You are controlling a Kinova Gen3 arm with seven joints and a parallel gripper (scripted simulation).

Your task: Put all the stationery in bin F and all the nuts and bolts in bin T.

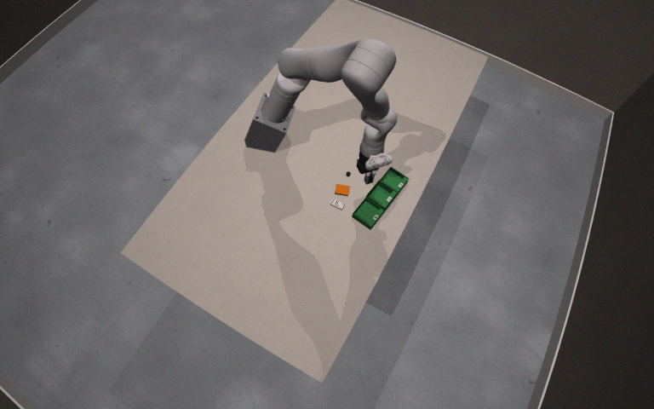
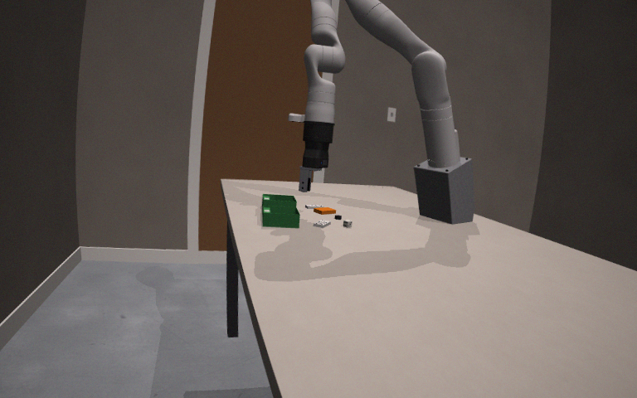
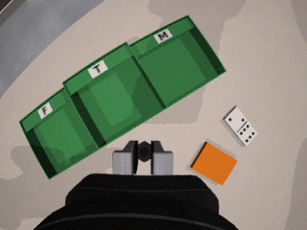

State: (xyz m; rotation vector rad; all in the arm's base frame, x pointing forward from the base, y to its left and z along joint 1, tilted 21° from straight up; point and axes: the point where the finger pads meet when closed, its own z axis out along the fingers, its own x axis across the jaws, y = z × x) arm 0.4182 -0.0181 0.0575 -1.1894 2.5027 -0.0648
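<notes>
My gripper is now 60 mm short of the green three-compartment bin, 60 mm above it and 10 mm to the left of it. Also, from my hand: orange flat block (80 mm below, 80 mm behind, 50 mm to the right); die (100 mm to the left, 90 mm behind, 80 mm below).
</notes>
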